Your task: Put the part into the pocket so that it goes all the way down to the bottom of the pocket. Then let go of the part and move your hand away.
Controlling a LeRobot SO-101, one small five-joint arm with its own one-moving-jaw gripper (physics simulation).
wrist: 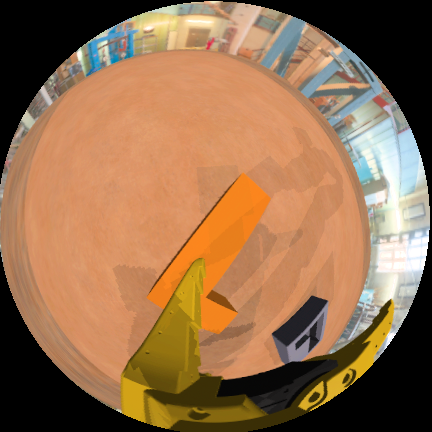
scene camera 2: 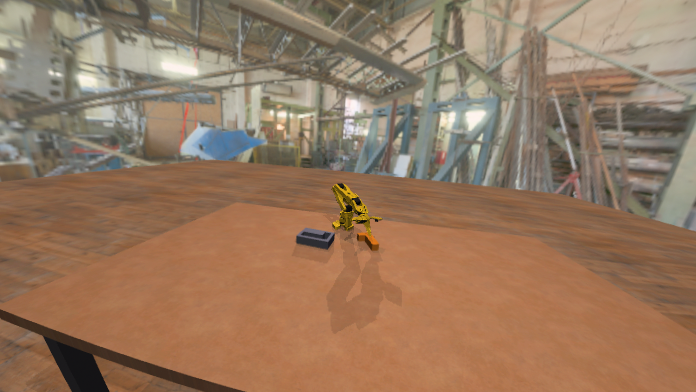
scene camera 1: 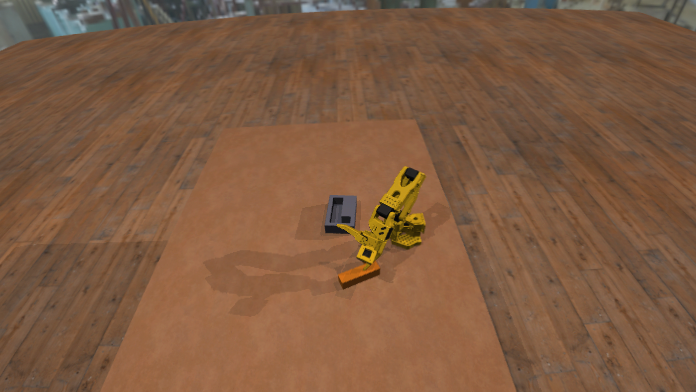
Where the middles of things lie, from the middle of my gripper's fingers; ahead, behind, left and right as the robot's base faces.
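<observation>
With the orange L-shaped block [wrist: 220, 235] as my reference, my hand is 90 mm above it and 50 mm to the right of it. The grey block with L-shaped pocket [scene camera 1: 341, 209] is 90 mm below my hand, and it lies 40 mm ahead of my hand and 170 mm to the right of it.
</observation>
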